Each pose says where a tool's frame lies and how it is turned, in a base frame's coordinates. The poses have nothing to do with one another.
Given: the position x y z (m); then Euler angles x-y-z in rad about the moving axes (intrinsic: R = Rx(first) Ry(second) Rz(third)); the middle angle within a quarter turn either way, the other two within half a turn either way.
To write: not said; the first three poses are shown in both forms.
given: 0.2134, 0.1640, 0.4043, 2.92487, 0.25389, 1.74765
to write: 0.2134, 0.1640, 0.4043, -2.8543, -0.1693, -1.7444
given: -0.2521, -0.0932, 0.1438, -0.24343, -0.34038, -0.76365
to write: -0.2521, -0.0932, 0.1438, 0.0546, -0.4123, -0.7330
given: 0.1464, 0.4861, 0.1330, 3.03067, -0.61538, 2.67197
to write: 0.1464, 0.4861, 0.1330, 2.9458, -0.5964, -2.6469
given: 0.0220, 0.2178, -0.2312, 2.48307, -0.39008, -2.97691
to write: 0.0220, 0.2178, -0.2312, -2.4128, -0.1976, 2.7665
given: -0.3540, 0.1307, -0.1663, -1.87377, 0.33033, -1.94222
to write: -0.3540, 0.1307, -0.1663, 2.1447, -1.0241, 2.2921
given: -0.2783, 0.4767, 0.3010, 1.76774, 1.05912, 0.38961
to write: -0.2783, 0.4767, 0.3010, 1.6840, -0.5590, 1.0072
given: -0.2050, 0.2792, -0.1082, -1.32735, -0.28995, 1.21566
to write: -0.2050, 0.2792, -0.1082, -1.0494, 1.0886, 0.7691
